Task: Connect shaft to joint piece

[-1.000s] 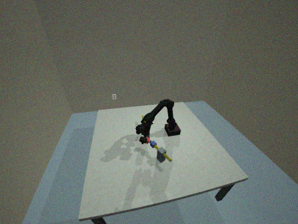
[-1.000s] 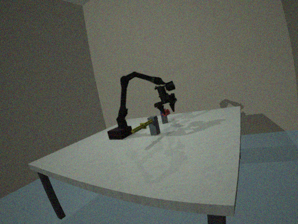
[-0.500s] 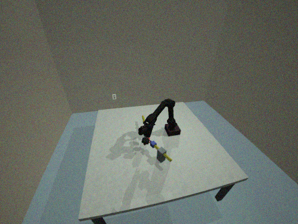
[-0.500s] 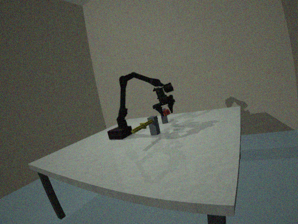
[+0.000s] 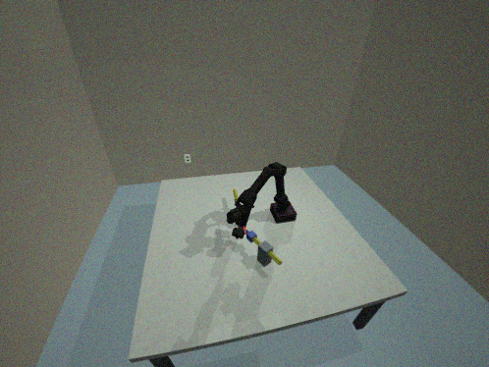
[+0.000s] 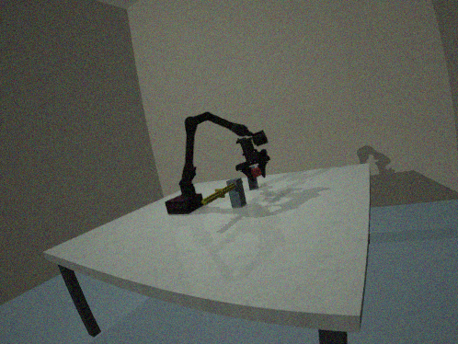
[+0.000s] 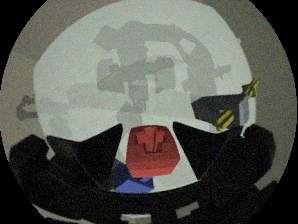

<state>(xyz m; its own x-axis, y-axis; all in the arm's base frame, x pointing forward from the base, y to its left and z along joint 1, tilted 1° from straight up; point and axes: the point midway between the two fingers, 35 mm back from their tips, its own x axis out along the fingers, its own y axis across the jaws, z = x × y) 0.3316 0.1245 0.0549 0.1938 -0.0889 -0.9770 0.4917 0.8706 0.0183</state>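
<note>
My gripper tip is now 3 cm below the red joint piece, 2 cm past it and 1 cm to the right of it.
</note>
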